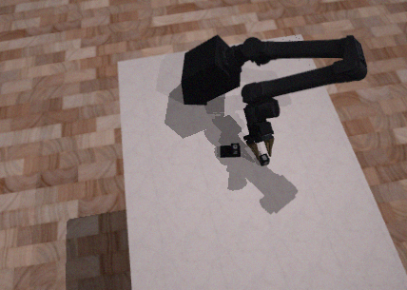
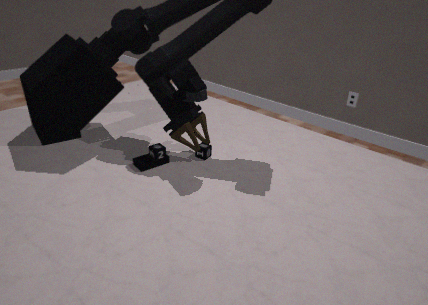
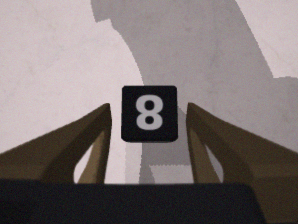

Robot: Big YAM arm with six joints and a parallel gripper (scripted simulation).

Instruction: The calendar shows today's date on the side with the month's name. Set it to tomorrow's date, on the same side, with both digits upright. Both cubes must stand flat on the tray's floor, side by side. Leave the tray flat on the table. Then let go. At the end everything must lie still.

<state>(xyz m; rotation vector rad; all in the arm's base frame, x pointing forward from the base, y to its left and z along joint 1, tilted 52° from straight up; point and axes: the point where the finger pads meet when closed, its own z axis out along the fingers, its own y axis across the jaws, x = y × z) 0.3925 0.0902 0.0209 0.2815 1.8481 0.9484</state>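
Now: hand 20 mm above the black digit cube and 10 mm short of it. From my hand the other things lie so: black tray (120 mm to the right, 60 mm behind, 20 mm below).
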